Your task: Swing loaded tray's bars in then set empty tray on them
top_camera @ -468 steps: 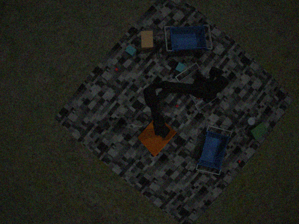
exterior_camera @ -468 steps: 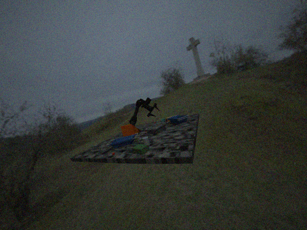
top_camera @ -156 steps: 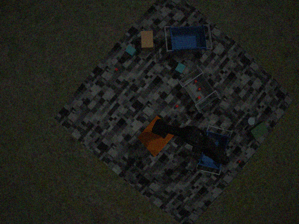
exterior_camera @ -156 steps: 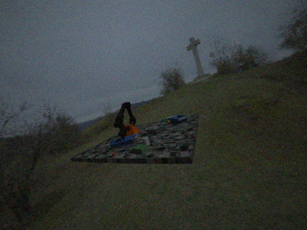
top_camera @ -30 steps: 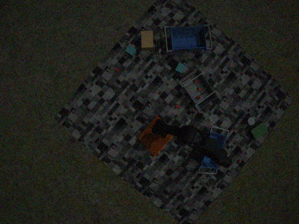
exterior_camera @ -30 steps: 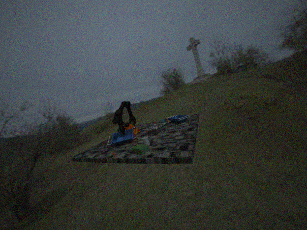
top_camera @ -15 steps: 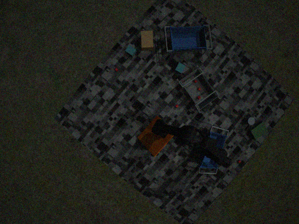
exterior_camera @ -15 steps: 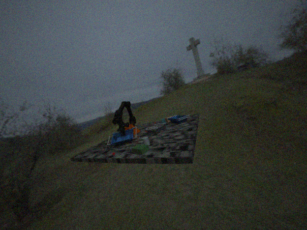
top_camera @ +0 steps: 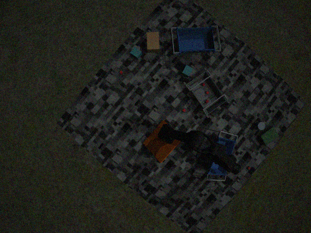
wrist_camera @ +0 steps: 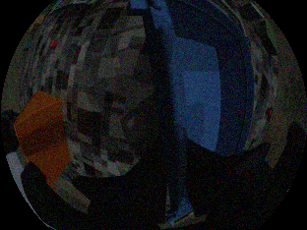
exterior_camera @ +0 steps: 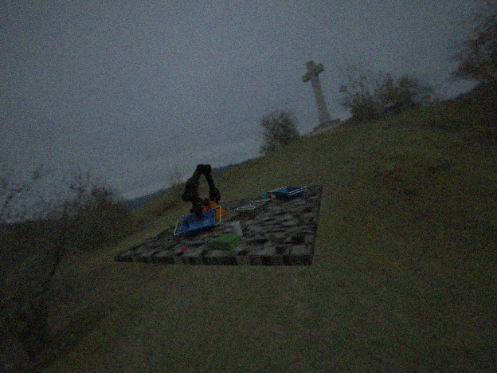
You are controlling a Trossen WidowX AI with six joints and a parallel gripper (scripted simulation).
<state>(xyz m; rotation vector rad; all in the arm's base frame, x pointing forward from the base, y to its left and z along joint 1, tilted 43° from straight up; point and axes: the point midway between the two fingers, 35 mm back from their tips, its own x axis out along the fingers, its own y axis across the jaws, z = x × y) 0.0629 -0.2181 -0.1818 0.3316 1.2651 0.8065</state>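
Now: the blue tray 70 mm to the right of my gripper tip and 30 mm ahead of it. Also, from my gripper tip: tan block: 730 mm to the left, 380 mm ahead, 50 mm below; then white disc: 350 mm ahead, 180 mm to the right, 50 mm below; then green block: 340 mm ahead, 290 mm to the right, 60 mm below.
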